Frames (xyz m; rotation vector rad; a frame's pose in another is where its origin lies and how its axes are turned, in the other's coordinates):
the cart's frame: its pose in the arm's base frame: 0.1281 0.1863 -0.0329 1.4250 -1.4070 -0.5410
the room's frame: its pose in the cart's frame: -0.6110 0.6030 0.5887 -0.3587 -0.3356 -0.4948
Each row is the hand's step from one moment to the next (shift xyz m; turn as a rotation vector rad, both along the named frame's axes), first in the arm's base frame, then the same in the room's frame.
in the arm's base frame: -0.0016 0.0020 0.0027 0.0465 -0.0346 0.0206
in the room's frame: -0.0026 0.0023 0.0014 0.0303 0.0253 -0.0472
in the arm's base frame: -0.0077 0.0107 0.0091 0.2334 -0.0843 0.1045
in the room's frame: -0.0126 0.0069 0.0070 0.0648 0.1083 -0.2379
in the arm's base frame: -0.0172 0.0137 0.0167 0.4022 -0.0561 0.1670
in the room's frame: -0.0175 0.0141 0.0161 0.0276 0.1539 -0.4103
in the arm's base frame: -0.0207 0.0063 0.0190 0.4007 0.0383 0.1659
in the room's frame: -0.0109 0.0182 0.0195 -0.0642 0.1319 -0.4099
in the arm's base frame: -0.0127 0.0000 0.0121 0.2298 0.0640 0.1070
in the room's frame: -0.0030 0.0124 0.0120 -0.0804 0.0778 -0.2363
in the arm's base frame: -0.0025 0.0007 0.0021 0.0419 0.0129 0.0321
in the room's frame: -0.0012 0.0020 0.0024 -0.0187 0.0262 -0.0438
